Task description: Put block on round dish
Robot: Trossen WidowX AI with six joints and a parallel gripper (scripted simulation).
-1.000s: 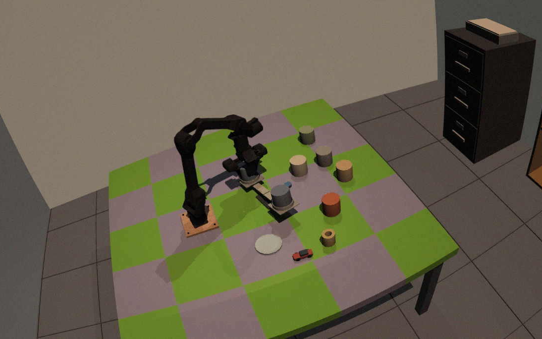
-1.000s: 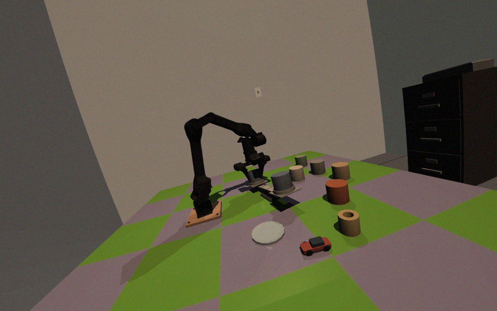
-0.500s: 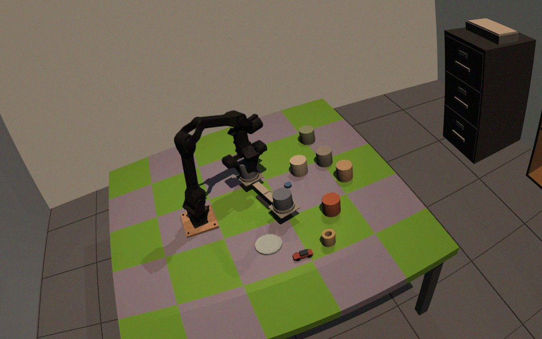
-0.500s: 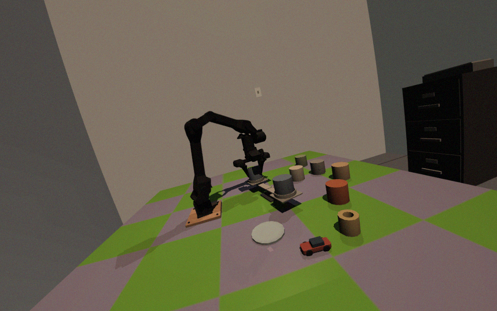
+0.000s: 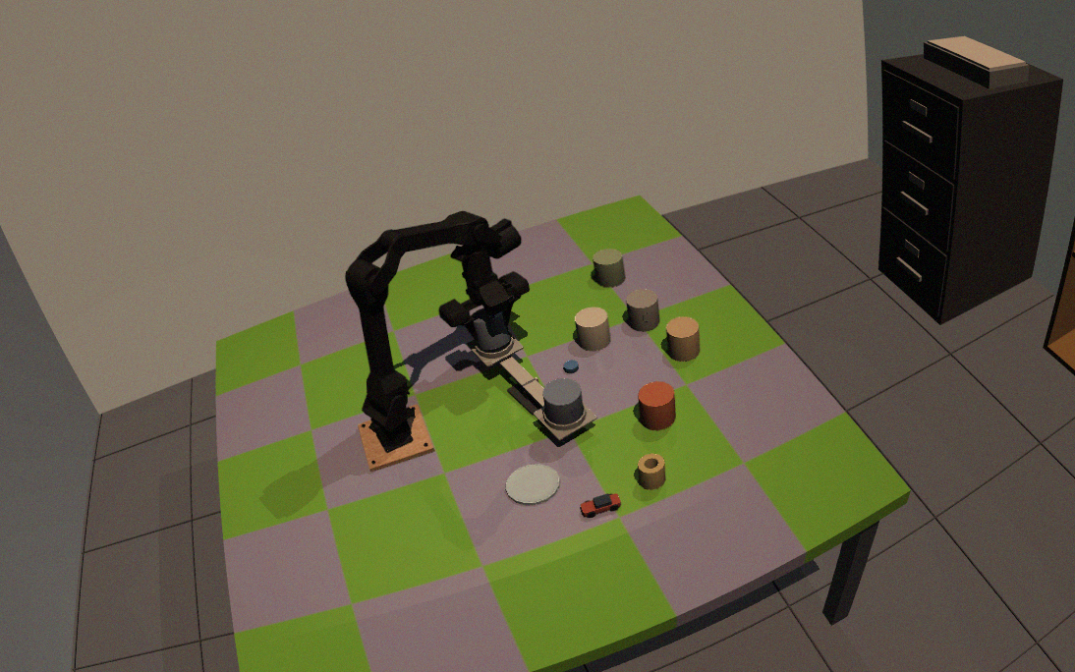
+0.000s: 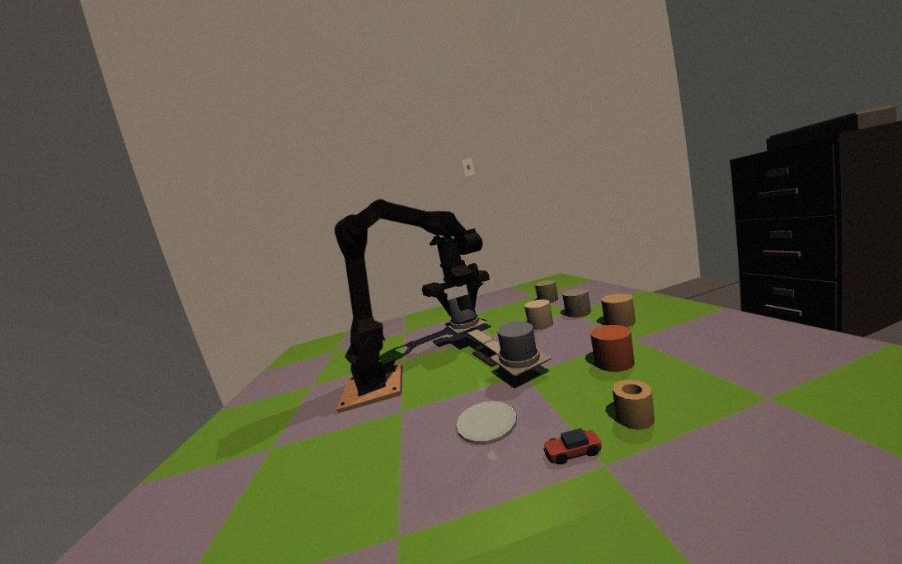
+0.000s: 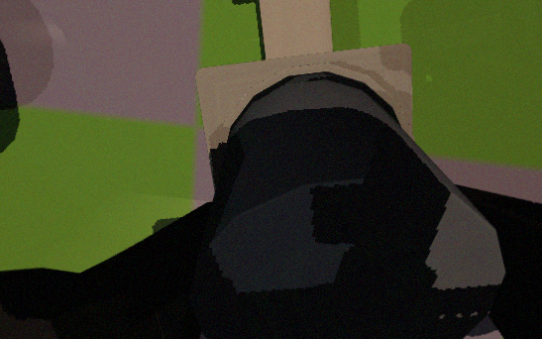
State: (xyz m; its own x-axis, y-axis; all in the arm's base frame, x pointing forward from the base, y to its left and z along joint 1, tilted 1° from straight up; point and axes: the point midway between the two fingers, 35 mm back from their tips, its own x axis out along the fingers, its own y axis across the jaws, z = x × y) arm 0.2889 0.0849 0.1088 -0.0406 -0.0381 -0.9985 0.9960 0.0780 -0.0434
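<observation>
My gripper tip is now 10 mm to the left of the pale green block and 20 mm above it. Also, from my gripper tip: balance: 10 mm ahead, 130 mm to the right, 50 mm below; blue disc: 120 mm ahead, 110 mm to the right, 90 mm below; grey cup: 20 mm ahead, 280 mm to the right, 20 mm below.
</observation>
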